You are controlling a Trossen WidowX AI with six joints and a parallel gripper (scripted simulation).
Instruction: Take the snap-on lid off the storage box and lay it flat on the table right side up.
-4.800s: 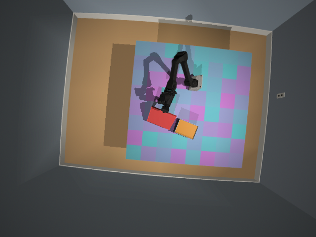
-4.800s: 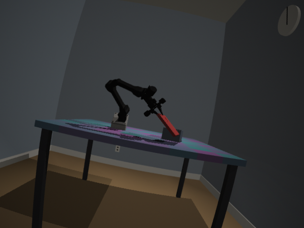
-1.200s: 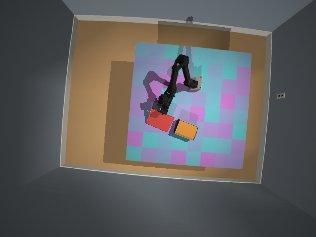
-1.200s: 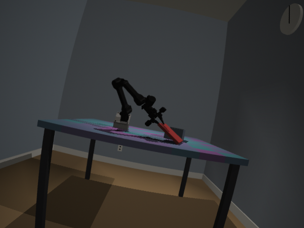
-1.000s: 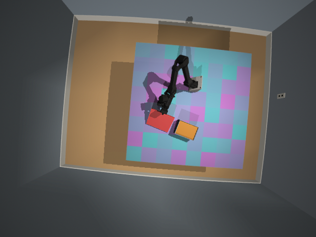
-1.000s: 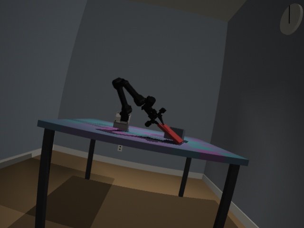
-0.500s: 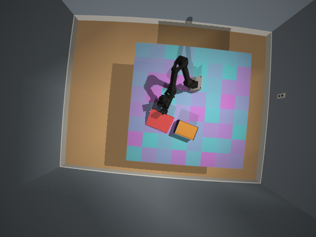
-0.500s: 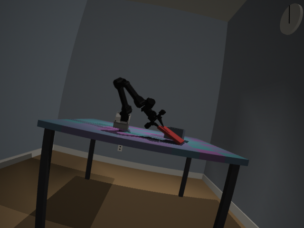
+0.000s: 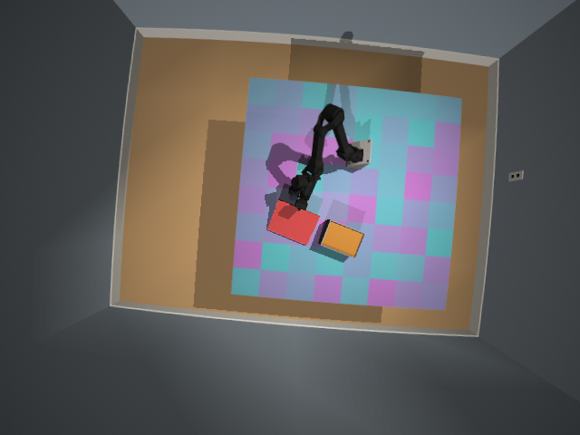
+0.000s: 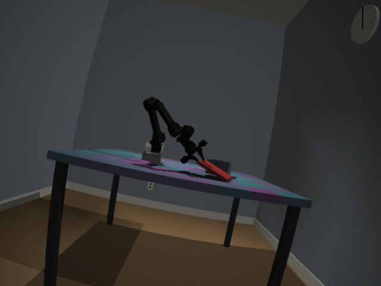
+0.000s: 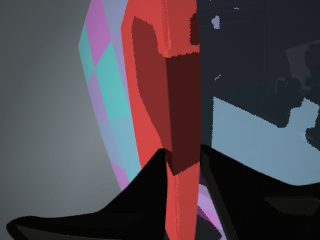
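The red lid lies 80 mm ahead of my gripper tip, 20 mm to the right of it and 30 mm below it. Also, from my gripper tip: grey storage box (140 mm ahead, 250 mm to the left, 20 mm below).
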